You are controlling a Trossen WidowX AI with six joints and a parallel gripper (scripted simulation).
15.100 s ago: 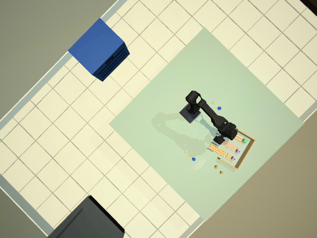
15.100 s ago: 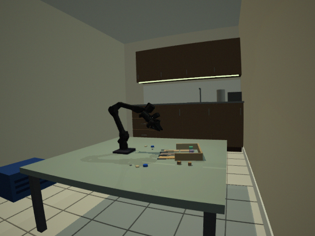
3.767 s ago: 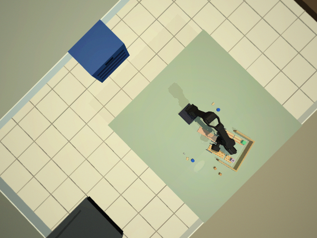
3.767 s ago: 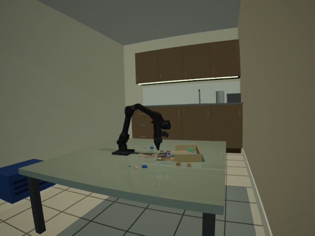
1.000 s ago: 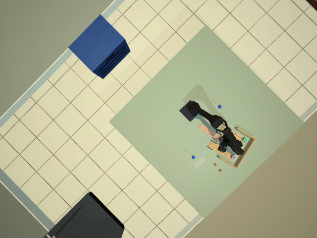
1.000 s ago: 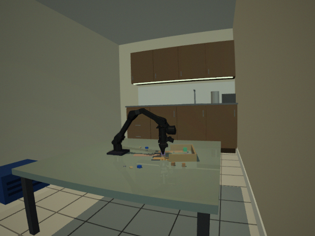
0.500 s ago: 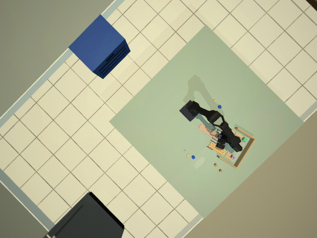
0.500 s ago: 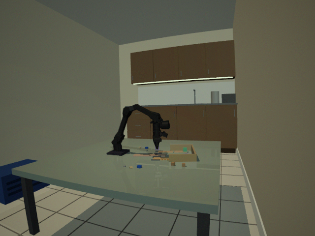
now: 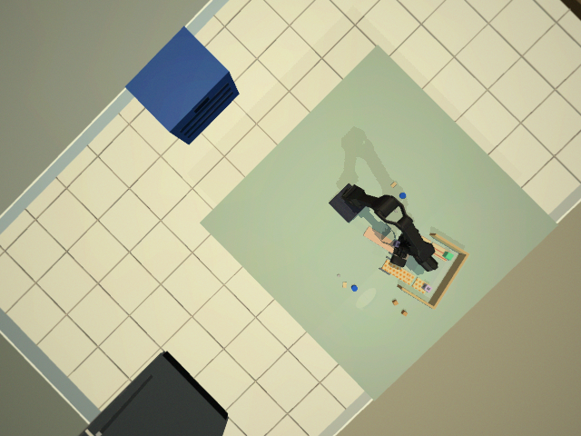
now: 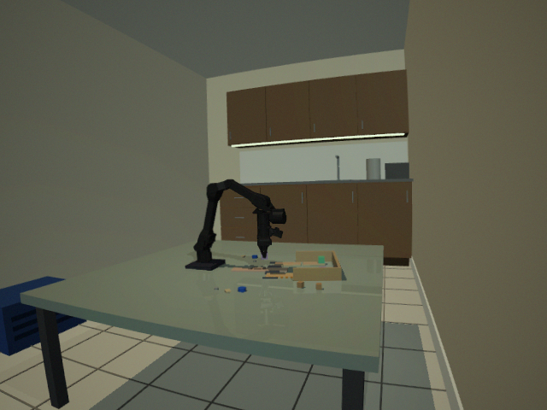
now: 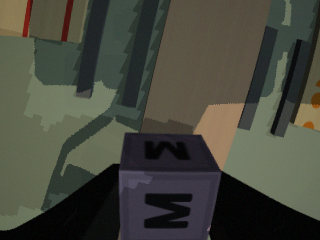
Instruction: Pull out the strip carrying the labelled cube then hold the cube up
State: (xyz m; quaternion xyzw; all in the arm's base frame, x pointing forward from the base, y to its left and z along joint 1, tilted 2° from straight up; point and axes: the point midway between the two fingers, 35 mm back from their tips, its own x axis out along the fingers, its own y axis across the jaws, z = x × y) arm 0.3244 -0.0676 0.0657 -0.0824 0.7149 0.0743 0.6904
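My gripper tip is now 2 cm past the plain strip, 2 cm to the left of it and 5 cm above it.
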